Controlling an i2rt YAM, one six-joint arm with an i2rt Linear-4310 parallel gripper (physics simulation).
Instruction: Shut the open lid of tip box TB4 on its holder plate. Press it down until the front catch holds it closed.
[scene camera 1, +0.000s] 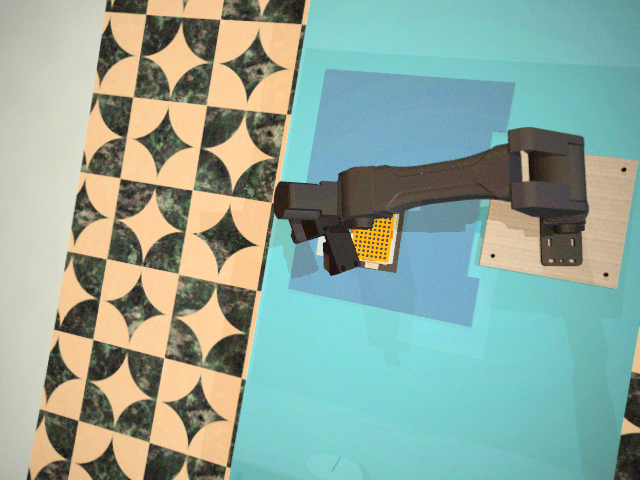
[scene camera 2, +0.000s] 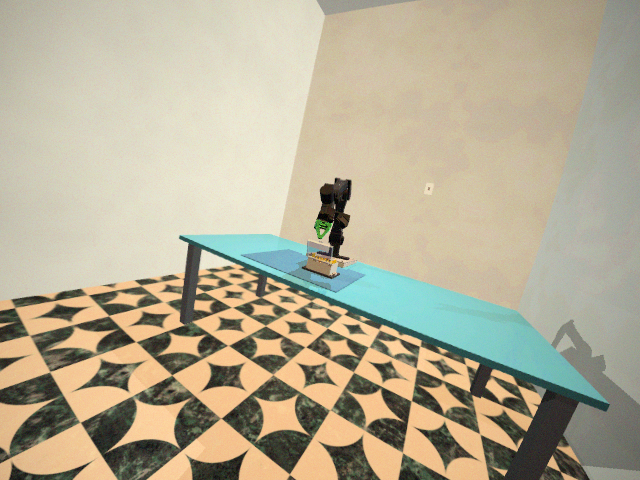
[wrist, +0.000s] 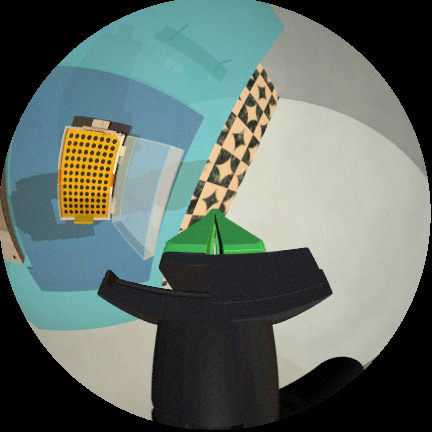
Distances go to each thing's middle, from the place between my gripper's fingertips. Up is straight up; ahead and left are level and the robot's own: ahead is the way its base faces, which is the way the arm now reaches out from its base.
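Scene:
My gripper is 6 cm above the clear lid (wrist: 146, 168) now, and also 6 cm past it. Going by their middles, of the things named here the lid is the nearest to my gripper. There is an orange perforated tip rack (scene camera 1: 373, 244) as well, and I see it 13 cm behind my gripper and 10 cm below it.

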